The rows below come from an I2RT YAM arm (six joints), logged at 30 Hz.
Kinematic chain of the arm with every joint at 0, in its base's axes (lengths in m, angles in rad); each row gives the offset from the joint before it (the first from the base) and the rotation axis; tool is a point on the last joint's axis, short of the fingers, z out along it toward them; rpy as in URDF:
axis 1: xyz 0 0 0.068 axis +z
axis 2: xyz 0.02 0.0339 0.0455 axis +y
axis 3: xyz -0.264 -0.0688 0 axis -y
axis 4: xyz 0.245 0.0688 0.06 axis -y
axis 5: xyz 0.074 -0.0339 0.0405 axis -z
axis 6: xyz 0.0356 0 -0.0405 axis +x
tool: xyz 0 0 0 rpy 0 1.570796 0
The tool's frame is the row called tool.
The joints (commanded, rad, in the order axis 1, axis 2, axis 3, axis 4, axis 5, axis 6), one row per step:
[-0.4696, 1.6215, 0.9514, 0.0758, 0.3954, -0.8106]
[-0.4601, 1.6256, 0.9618, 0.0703, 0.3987, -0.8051]
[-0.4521, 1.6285, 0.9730, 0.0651, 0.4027, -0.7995]
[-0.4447, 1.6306, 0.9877, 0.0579, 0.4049, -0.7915]
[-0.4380, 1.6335, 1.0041, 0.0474, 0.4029, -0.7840]
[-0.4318, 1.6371, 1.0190, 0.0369, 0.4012, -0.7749]
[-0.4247, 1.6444, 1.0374, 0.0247, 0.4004, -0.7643]
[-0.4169, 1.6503, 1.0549, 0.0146, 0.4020, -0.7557]
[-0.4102, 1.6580, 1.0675, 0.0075, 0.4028, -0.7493]
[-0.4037, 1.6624, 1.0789, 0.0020, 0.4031, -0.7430]
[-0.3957, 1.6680, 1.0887, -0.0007, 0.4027, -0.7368]
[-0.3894, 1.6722, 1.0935, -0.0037, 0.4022, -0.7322]
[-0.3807, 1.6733, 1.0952, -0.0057, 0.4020, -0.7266]
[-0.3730, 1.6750, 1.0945, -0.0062, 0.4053, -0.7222]
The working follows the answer.
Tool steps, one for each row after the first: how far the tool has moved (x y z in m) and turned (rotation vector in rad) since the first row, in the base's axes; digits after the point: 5 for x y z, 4 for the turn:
[0.00313, 0.00205, 0.00149, 0.0008, -0.0037, 0.0039]
[0.00600, 0.00365, 0.00366, 0.0003, -0.0093, 0.0057]
[0.00910, 0.00500, 0.00704, 0.0010, -0.0191, 0.0072]
[0.01230, 0.00621, 0.01039, 0.0047, -0.0275, 0.0118]
[0.01523, 0.00738, 0.01303, 0.0100, -0.0348, 0.0147]
[0.01902, 0.00850, 0.01540, 0.0166, -0.0411, 0.0170]
[0.02269, 0.00993, 0.01816, 0.0198, -0.0479, 0.0191]
[0.02587, 0.01119, 0.01896, 0.0238, -0.0500, 0.0219]
[0.02860, 0.01263, 0.02065, 0.0266, -0.0555, 0.0249]
[0.03163, 0.01459, 0.02164, 0.0297, -0.0610, 0.0301]
[0.03356, 0.01635, 0.02146, 0.0336, -0.0619, 0.0344]
[0.03514, 0.01923, 0.02145, 0.0375, -0.0643, 0.0404]
[0.03629, 0.02176, 0.02060, 0.0395, -0.0638, 0.0430]

Tool pose at each row, in the base's axes (x y z in m, rotation vector in rad; rounded; the steps above come from the unrounded poses):
[0.30697, -0.17116, 0.21220, -0.1516, 2.3476, -1.1179]
[0.31011, -0.16910, 0.21368, -0.1537, 2.3435, -1.1145]
[0.31297, -0.16750, 0.21586, -0.1526, 2.3377, -1.1132]
[0.31608, -0.16616, 0.21924, -0.1483, 2.3289, -1.1100]
[0.31927, -0.16494, 0.22258, -0.1473, 2.3221, -1.1021]
[0.32220, -0.16378, 0.22522, -0.1445, 2.3174, -1.0931]
[0.32600, -0.16265, 0.22759, -0.1411, 2.3144, -1.0831]
[0.32966, -0.16123, 0.23036, -0.1384, 2.3094, -1.0772]
[0.33285, -0.15996, 0.23116, -0.1388, 2.3087, -1.0708]
[0.33557, -0.15853, 0.23285, -0.1382, 2.3043, -1.0652]
[0.33860, -0.15657, 0.23384, -0.1397, 2.2993, -1.0581]
[0.34053, -0.15480, 0.23365, -0.1427, 2.2991, -1.0514]
[0.34211, -0.15192, 0.23364, -0.1467, 2.2970, -1.0436]
[0.34326, -0.14940, 0.23279, -0.1493, 2.2976, -1.0402]

